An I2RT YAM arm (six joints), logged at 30 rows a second.
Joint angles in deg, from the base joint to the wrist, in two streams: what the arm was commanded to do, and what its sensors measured. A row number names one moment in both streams.
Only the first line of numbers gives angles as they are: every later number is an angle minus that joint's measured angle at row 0.
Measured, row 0:
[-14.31, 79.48, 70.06, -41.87, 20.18, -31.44]
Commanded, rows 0 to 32:
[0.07, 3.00, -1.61, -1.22, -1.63, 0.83]
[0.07, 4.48, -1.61, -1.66, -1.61, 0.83]
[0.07, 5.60, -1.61, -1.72, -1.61, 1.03]
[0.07, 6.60, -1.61, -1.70, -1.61, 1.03]
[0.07, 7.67, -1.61, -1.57, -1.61, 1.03]
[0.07, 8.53, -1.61, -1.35, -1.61, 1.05]
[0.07, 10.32, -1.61, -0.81, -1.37, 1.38]
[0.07, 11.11, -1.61, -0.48, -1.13, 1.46]
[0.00, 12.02, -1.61, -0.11, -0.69, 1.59]
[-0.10, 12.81, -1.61, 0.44, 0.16, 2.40]
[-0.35, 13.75, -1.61, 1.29, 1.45, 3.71]
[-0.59, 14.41, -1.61, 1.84, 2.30, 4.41]
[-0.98, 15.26, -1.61, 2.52, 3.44, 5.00]
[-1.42, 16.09, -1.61, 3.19, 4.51, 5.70]
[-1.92, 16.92, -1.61, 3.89, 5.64, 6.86]
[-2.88, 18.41, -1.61, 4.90, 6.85, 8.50]
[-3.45, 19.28, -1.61, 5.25, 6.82, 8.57]
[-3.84, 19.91, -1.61, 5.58, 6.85, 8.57]
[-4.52, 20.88, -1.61, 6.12, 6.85, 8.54]
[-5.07, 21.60, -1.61, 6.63, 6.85, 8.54]
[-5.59, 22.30, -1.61, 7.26, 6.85, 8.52]
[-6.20, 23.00, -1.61, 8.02, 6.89, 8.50]
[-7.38, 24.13, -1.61, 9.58, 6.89, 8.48]
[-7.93, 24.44, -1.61, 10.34, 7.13, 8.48]
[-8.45, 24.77, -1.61, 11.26, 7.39, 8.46]
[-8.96, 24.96, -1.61, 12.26, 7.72, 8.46]
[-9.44, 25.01, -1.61, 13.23, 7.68, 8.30]
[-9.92, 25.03, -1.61, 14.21, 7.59, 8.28]
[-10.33, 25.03, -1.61, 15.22, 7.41, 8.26]
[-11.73, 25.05, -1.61, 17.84, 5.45, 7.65]
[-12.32, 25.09, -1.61, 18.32, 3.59, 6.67]
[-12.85, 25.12, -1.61, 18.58, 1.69, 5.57]
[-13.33, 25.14, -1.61, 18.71, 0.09, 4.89]
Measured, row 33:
[-11.49, 24.81, -1.37, 18.08, 5.56, 7.15]
